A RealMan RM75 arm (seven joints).
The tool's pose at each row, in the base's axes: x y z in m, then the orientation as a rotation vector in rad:
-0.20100, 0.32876, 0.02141, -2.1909, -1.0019, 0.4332
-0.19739, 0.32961, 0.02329, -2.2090, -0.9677, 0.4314
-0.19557, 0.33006, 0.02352, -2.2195, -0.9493, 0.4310
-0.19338, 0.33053, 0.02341, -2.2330, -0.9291, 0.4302
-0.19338, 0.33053, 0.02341, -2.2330, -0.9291, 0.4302
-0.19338, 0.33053, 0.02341, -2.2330, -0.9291, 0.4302
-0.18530, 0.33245, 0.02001, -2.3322, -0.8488, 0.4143
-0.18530, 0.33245, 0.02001, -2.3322, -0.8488, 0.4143
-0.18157, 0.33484, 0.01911, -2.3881, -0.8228, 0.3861
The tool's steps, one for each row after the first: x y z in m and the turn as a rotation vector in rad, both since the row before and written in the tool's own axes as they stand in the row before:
0.00295, 0.00021, -0.00292, -0.0023, 0.0117, 0.0273
0.00154, 0.00056, -0.00093, -0.0020, 0.0057, 0.0152
0.00184, 0.00095, -0.00086, -0.0041, 0.0062, 0.0173
0.00000, 0.00000, 0.00000, 0.0000, 0.0000, 0.0000
0.00000, 0.00000, 0.00000, 0.0000, 0.0000, 0.0000
0.00712, 0.00539, -0.00089, -0.0599, 0.0263, 0.0825
0.00000, 0.00000, 0.00000, 0.0000, 0.0000, 0.0000
0.00443, 0.00089, -0.00003, -0.0444, 0.0211, 0.0291

